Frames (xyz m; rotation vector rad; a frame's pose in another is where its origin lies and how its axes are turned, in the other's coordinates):
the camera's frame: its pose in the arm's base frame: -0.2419 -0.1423 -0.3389 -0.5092 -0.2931 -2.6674
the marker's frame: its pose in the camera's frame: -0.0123 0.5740 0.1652 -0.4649 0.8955 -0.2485
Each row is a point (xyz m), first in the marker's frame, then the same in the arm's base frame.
Working: the marker's frame: its pose in the arm's base frame: 0.0647 -0.6062 -0.1205 0.6565 0.5624 -2.8791

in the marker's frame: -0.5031 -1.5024 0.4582
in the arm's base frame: 0.0196 0.6249 0.9761
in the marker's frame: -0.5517 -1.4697 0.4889
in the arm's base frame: 0.0581 0.5853 1.0125
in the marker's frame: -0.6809 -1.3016 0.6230
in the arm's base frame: 0.1568 0.3848 1.1266
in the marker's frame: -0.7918 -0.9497 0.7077
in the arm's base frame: 0.2972 0.0333 1.1312
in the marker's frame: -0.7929 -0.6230 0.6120
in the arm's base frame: 0.4044 -0.2306 0.9448
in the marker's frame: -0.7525 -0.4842 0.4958
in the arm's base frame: 0.4429 -0.3156 0.7845
